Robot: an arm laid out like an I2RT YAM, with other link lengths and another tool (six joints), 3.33 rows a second.
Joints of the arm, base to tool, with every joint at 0 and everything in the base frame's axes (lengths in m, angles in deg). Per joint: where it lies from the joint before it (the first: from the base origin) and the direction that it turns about. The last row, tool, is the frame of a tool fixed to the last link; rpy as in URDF.
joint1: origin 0.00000 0.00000 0.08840 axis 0 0 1
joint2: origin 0.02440 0.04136 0.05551 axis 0 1 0
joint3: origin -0.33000 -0.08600 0.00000 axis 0 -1 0
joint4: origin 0.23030 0.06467 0.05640 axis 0 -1 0
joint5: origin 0.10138 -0.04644 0.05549 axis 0 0 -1
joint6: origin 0.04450 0.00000 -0.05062 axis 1 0 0
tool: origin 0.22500 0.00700 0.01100 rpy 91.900 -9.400 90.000
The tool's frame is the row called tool.
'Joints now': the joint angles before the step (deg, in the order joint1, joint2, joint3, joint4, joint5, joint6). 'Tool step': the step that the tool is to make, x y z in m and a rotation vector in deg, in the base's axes. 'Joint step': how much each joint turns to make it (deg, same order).
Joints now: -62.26 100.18 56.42 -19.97 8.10 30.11
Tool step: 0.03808 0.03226 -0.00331 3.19 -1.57 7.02
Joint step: 3.67 -0.89 -0.01 -2.69 -4.09 -1.78
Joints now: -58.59 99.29 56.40 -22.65 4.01 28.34
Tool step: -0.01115 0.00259 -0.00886 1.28 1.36 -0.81
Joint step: -0.76 0.84 -0.01 -0.94 0.48 -0.16
